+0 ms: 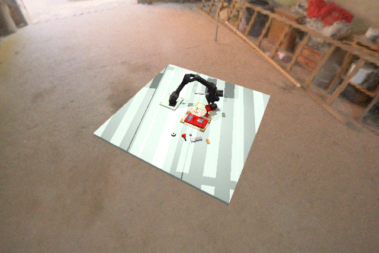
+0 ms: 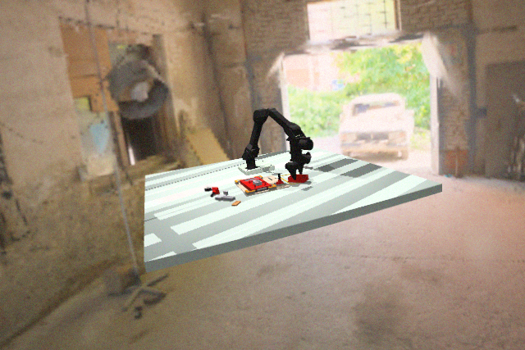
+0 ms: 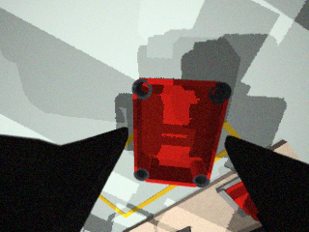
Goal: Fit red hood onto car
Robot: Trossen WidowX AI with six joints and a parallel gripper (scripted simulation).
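My gripper tip is now 10 mm above the red hood. Round my gripper tip: grey bar (190 mm to the left, 170 mm behind, 10 mm below).
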